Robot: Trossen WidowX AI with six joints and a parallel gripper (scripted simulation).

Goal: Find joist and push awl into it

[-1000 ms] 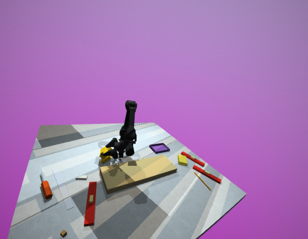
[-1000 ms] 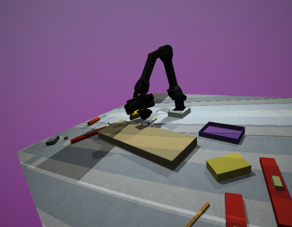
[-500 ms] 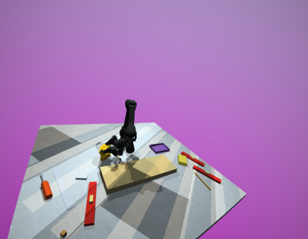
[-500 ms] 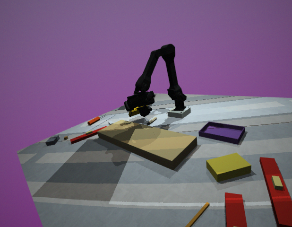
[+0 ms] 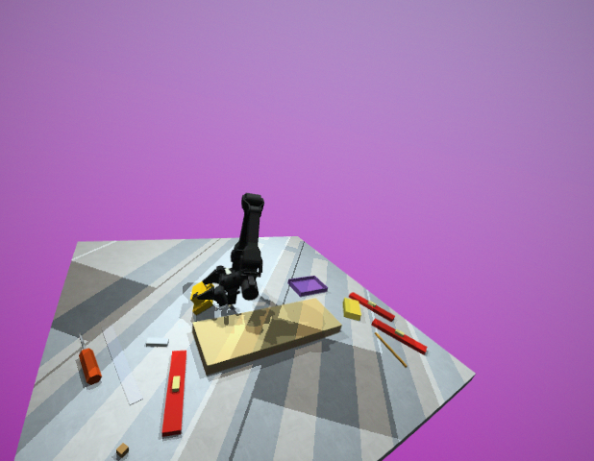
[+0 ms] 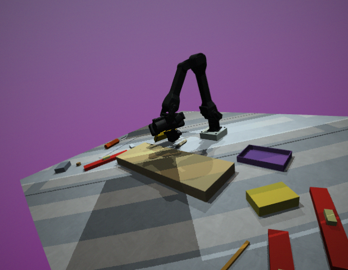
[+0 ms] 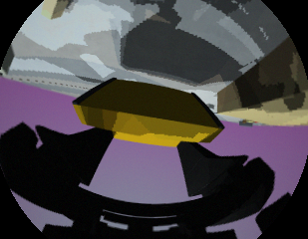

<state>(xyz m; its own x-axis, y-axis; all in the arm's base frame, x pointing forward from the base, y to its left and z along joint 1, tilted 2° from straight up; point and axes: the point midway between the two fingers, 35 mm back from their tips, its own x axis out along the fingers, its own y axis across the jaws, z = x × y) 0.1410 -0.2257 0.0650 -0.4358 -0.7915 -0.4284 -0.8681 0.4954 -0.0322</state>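
Now: gripper tip 120 mm to the right of the awl, 70 mm above it and 50 mm short of it. Also, from my gripper tip: clear ruler (280 mm to the right, 110 mm ahead, 80 mm below); yellow stud finder (10 mm to the right, 10 mm below, 10 mm ahead); white block (170 mm to the right, 100 mm ahead, 80 mm below).
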